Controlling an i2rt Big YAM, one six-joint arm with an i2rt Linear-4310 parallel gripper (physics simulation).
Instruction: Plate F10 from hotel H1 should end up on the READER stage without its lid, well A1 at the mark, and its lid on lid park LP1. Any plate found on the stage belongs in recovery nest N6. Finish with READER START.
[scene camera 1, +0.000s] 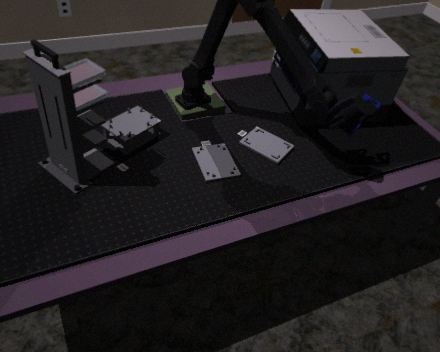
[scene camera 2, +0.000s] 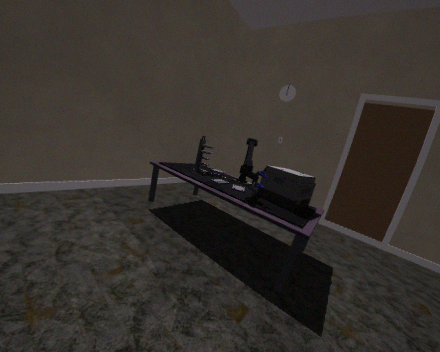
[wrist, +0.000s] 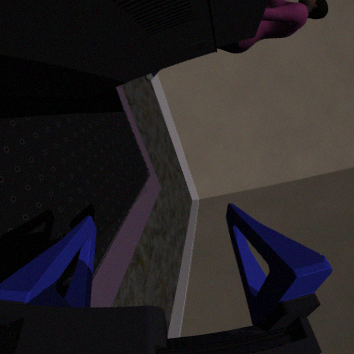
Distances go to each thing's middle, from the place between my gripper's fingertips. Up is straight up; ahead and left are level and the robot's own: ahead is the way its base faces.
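Labels:
Measuring from the reader (wrist: 104, 45), I find my hand 30 cm past it, 16 cm to the right of it and 5 cm above it.

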